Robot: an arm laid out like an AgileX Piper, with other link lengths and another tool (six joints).
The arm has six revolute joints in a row. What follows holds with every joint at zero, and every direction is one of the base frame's. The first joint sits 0.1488 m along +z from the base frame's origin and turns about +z. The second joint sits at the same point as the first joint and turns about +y. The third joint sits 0.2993 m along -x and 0.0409 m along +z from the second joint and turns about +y. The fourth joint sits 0.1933 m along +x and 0.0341 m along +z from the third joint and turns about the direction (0.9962, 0, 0.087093). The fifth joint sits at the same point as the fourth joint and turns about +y. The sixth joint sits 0.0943 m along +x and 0.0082 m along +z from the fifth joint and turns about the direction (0.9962, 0, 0.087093). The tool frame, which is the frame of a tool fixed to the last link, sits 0.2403 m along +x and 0.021 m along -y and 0.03 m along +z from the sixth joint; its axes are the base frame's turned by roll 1.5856, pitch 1.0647 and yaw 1.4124 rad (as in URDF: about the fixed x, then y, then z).
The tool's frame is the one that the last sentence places.
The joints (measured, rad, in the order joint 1, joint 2, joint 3, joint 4, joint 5, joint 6), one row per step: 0.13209 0.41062 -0.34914 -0.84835 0.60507 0.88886; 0.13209 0.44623 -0.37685 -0.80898 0.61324 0.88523; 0.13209 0.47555 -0.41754 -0.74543 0.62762 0.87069; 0.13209 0.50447 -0.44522 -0.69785 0.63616 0.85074; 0.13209 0.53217 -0.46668 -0.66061 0.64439 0.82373; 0.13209 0.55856 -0.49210 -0.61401 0.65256 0.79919; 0.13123 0.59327 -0.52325 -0.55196 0.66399 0.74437; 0.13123 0.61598 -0.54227 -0.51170 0.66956 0.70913; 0.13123 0.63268 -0.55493 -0.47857 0.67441 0.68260; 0.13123 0.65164 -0.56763 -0.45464 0.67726 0.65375; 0.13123 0.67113 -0.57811 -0.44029 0.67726 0.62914; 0.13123 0.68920 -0.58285 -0.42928 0.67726 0.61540; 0.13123 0.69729 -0.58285 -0.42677 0.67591 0.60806; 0.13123 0.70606 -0.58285 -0.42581 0.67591 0.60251
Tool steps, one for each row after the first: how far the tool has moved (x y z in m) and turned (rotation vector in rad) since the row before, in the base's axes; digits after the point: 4 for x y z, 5 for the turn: 0.0031 0.0036 -0.0024 0.03420 0.01963 -0.00382; 0.0029 0.0061 0.0001 0.05071 0.01159 -0.00284; 0.0030 0.0058 -0.0021 0.02907 0.01943 0.00410; 0.0025 0.0047 -0.0029 0.01226 0.02461 0.00777; 0.0028 0.0065 -0.0022 0.02450 0.01975 0.00762; 0.0035 0.0091 -0.0036 0.01396 0.03368 0.02120; 0.0026 0.0067 -0.0024 0.00966 0.02099 0.01615; 0.0015 0.0056 -0.0028 0.01001 0.01762 0.01237; 0.0022 0.0044 -0.0017 -0.00090 0.01695 0.01484; 0.0027 0.0031 -0.0012 -0.00682 0.01492 0.01391; 0.0015 0.0023 -0.0033 -0.00182 0.01686 0.00780; 0.0007 0.0007 -0.0018 -0.00422 0.00829 0.00481; 0.0004 0.0003 -0.0022 -0.00458 0.00969 0.00327
